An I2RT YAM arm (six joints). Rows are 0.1 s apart.
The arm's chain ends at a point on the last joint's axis. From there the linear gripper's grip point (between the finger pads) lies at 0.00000 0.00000 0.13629 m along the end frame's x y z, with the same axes.
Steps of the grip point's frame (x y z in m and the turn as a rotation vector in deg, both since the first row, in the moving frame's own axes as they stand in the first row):
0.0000 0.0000 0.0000 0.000 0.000 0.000
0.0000 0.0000 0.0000 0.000 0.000 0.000
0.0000 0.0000 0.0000 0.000 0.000 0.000
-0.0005 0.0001 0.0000 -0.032 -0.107 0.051
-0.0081 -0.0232 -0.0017 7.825 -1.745 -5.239
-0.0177 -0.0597 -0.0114 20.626 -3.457 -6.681
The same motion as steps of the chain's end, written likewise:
0.0000 0.0000 0.0000 0.000 0.000 0.000
0.0000 0.0000 0.0000 0.000 0.000 0.000
0.0000 0.0000 0.0000 0.000 0.000 0.000
-0.0002 0.0000 0.0000 -0.032 -0.107 0.051
-0.0031 -0.0049 -0.0004 7.825 -1.745 -5.239
-0.0069 -0.0123 -0.0024 20.626 -3.457 -6.681

